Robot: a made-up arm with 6 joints. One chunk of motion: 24 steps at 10 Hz.
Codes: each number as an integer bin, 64 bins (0 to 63) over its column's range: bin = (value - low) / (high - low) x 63, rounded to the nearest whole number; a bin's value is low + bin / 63 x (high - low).
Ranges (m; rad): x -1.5..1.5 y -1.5..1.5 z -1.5..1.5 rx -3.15..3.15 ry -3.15..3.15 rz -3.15..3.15
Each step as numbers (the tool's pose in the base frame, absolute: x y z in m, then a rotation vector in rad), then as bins.
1 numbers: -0.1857 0.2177 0.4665 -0.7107 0.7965 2.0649
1 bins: 28 36 41 24 39 52
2 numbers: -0.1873 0.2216 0.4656 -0.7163 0.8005 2.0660
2 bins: 28 36 41 24 40 52
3 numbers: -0.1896 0.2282 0.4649 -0.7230 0.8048 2.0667
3 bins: 28 36 41 24 40 52
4 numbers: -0.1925 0.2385 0.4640 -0.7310 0.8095 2.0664
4 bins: 27 37 41 24 40 52
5 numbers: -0.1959 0.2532 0.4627 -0.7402 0.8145 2.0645
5 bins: 27 37 41 24 40 52
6 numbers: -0.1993 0.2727 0.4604 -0.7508 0.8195 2.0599
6 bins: 27 37 41 24 40 52
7 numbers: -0.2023 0.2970 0.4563 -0.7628 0.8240 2.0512
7 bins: 27 38 41 24 40 52
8 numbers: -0.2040 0.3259 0.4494 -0.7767 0.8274 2.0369
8 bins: 27 38 41 24 40 52
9 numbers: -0.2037 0.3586 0.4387 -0.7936 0.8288 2.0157
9 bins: 27 39 41 24 40 52
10 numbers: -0.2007 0.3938 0.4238 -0.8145 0.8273 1.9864
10 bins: 27 40 40 23 40 51
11 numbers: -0.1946 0.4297 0.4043 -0.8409 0.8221 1.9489
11 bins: 27 41 40 23 40 51
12 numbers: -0.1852 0.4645 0.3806 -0.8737 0.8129 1.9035
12 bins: 28 41 39 23 40 51
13 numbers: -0.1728 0.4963 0.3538 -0.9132 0.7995 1.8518
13 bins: 28 42 39 22 39 50
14 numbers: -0.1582 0.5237 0.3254 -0.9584 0.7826 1.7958
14 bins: 28 42 38 22 39 49
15 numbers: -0.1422 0.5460 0.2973 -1.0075 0.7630 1.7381
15 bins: 29 43 38 21 39 49
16 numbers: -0.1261 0.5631 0.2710 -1.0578 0.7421 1.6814
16 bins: 29 43 37 21 39 48
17 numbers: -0.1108 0.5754 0.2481 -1.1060 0.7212 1.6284
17 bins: 29 44 37 20 39 48
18 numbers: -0.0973 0.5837 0.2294 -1.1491 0.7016 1.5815
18 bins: 29 44 36 20 39 47
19 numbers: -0.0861 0.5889 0.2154 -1.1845 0.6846 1.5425
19 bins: 30 44 36 20 38 47
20 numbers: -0.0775 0.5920 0.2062 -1.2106 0.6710 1.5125
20 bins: 30 44 36 19 38 47
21 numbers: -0.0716 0.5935 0.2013 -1.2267 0.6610 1.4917
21 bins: 30 44 36 19 38 46
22 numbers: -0.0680 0.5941 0.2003 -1.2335 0.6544 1.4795
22 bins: 30 44 36 19 38 46
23 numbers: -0.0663 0.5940 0.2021 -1.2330 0.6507 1.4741
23 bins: 30 44 36 19 38 46
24 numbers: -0.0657 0.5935 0.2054 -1.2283 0.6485 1.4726
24 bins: 30 44 36 19 38 46
